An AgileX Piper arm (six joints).
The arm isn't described. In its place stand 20 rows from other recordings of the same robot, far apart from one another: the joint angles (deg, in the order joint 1, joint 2, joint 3, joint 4, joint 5, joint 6), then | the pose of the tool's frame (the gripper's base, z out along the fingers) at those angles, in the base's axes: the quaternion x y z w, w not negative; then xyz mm.
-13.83 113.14 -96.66 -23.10 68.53 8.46 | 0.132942 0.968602 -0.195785 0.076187 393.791 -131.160 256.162
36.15 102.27 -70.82 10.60 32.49 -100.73 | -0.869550 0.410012 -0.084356 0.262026 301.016 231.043 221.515
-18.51 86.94 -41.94 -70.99 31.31 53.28 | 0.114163 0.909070 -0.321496 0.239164 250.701 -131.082 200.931
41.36 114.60 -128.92 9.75 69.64 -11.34 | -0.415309 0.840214 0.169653 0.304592 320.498 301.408 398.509
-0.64 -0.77 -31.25 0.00 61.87 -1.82 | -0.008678 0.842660 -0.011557 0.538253 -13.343 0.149 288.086
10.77 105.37 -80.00 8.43 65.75 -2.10 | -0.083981 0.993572 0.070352 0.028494 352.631 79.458 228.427
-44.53 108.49 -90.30 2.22 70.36 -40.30 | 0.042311 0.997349 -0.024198 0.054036 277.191 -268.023 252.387
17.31 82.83 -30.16 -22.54 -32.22 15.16 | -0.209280 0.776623 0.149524 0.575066 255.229 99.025 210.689
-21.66 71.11 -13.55 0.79 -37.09 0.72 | 0.161207 0.779376 -0.110005 0.595386 188.097 -75.515 192.674
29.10 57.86 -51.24 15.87 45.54 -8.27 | -0.244200 0.890741 0.190326 0.332752 162.340 110.684 333.283
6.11 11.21 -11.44 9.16 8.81 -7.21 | -0.035453 0.727340 0.056385 0.683038 68.376 9.551 255.003
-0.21 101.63 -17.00 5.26 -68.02 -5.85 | 0.002062 0.775243 -0.055462 0.629220 250.256 -8.653 130.735
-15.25 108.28 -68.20 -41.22 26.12 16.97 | -0.005521 0.945250 -0.225175 0.236151 371.846 -128.740 181.282
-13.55 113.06 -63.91 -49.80 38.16 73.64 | 0.397457 0.871178 -0.213449 0.193691 347.135 -127.834 132.935
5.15 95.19 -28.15 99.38 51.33 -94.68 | -0.106587 0.857188 0.437705 0.249564 230.606 91.167 144.772
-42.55 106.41 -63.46 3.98 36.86 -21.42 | 0.206001 0.969295 -0.049324 0.124892 261.864 -235.232 158.388
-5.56 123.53 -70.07 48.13 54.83 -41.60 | -0.022016 0.946566 0.320808 0.024708 372.135 19.430 91.803
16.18 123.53 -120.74 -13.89 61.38 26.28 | 0.056718 0.955678 -0.014194 0.288551 470.597 116.576 292.890
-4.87 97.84 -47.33 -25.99 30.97 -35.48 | -0.426954 0.886357 -0.168704 0.060174 290.020 -45.305 148.849
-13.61 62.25 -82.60 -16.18 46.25 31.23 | 0.290205 0.762398 -0.051287 0.576108 193.749 -65.755 487.998
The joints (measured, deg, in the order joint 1, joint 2, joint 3, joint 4, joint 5, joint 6), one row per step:
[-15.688, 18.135, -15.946, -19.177, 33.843, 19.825]
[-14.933, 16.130, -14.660, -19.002, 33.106, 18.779]
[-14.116, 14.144, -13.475, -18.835, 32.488, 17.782]
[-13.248, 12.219, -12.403, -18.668, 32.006, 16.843]
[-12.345, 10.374, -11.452, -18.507, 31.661, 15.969]
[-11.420, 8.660, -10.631, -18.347, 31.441, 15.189]
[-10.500, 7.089, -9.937, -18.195, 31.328, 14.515]
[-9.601, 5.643, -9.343, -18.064, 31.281, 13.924]
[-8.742, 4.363, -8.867, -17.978, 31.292, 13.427]
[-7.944, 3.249, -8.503, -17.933, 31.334, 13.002]
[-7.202, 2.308, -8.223, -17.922, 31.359, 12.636]
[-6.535, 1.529, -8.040, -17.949, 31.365, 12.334]
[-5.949, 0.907, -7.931, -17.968, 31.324, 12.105]
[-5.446, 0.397, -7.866, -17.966, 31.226, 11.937]
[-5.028, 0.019, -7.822, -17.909, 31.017, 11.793]
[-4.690, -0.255, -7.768, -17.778, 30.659, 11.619]
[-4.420, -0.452, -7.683, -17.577, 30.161, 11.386]
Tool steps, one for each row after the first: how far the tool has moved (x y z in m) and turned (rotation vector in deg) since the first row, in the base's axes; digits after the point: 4 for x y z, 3 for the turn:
[-0.0028, 0.0022, -0.0040, -1.038, -0.988, 1.501]
[-0.0055, 0.0043, -0.0078, -2.037, -1.980, 2.982]
[-0.0080, 0.0062, -0.0112, -2.966, -2.937, 4.424]
[-0.0103, 0.0080, -0.0143, -3.820, -3.847, 5.813]
[-0.0124, 0.0096, -0.0171, -4.560, -4.692, 7.131]
[-0.0142, 0.0110, -0.0195, -5.183, -5.471, 8.357]
[-0.0159, 0.0122, -0.0215, -5.728, -6.200, 9.499]
[-0.0173, 0.0133, -0.0232, -6.208, -6.857, 10.537]
[-0.0186, 0.0142, -0.0244, -6.642, -7.452, 11.469]
[-0.0196, 0.0149, -0.0253, -7.042, -7.992, 12.321]
[-0.0205, 0.0155, -0.0257, -7.414, -8.500, 13.072]
[-0.0211, 0.0161, -0.0257, -7.711, -8.996, 13.728]
[-0.0217, 0.0166, -0.0256, -7.937, -9.502, 14.295]
[-0.0219, 0.0170, -0.0253, -8.097, -10.019, 14.808]
[-0.0220, 0.0175, -0.0249, -8.227, -10.567, 15.303]
[-0.0219, 0.0181, -0.0245, -8.357, -11.134, 15.801]

